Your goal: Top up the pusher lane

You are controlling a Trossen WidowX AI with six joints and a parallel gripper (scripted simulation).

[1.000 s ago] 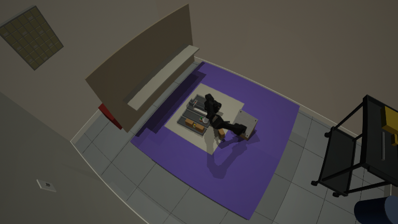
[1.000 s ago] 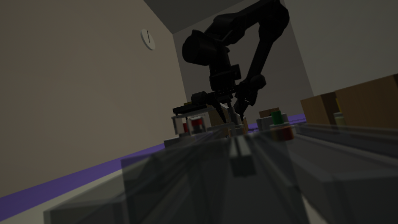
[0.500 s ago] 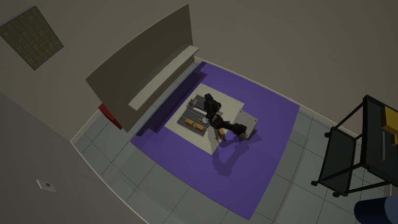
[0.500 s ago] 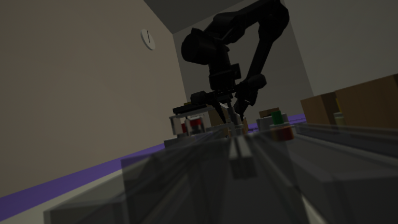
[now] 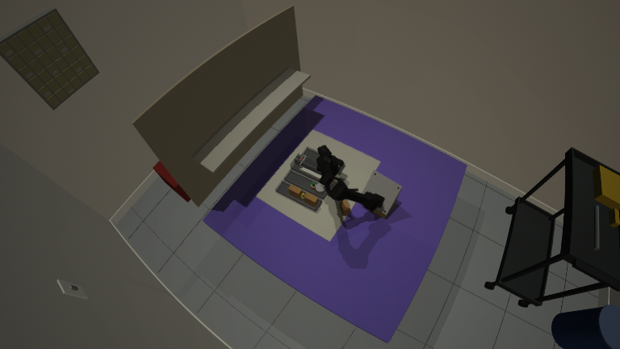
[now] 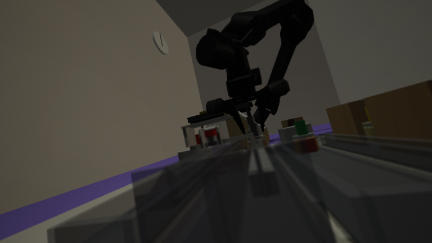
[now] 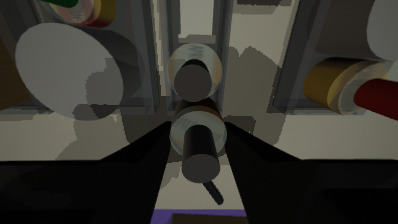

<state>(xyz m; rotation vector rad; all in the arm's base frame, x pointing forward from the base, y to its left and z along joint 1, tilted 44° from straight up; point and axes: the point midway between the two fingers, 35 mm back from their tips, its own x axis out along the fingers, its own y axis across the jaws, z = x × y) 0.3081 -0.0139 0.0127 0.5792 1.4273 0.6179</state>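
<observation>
Right now my gripper tip is 100 mm past the black bar, 10 mm to the left of it and 50 mm above it. Round my gripper tip: cardboard box (160 mm behind, 110 mm to the left, 20 mm below).
</observation>
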